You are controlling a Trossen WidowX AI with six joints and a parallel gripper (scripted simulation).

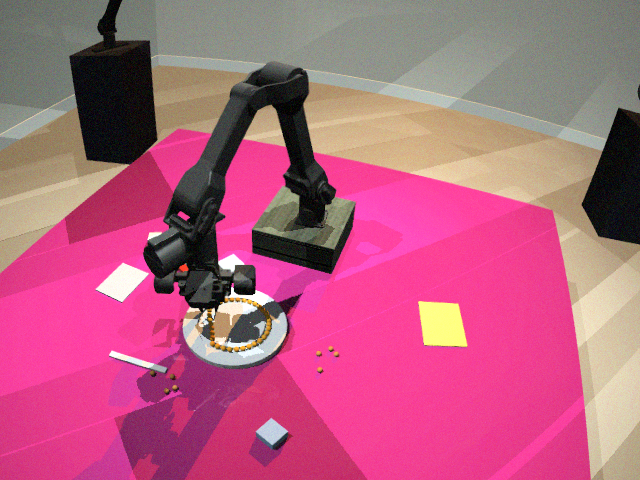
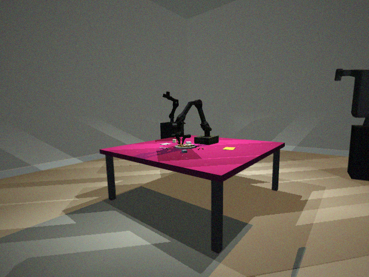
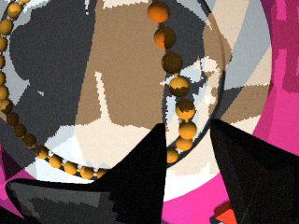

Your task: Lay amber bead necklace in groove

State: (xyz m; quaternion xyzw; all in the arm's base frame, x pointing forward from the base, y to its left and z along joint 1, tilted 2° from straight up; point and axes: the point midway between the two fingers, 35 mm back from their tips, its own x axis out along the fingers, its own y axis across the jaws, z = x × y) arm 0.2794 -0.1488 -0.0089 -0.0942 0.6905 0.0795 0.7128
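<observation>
Now: the round bead board 60 mm to the left of my gripper tip, 20 mm ahead of it and 10 mm below it. From my gripper tip the other things lie so: white block 140 mm behind; red-handled tool 120 mm behind, 90 mm to the right, 10 mm below; white strip 150 mm ahead, 90 mm to the right, 10 mm below.
</observation>
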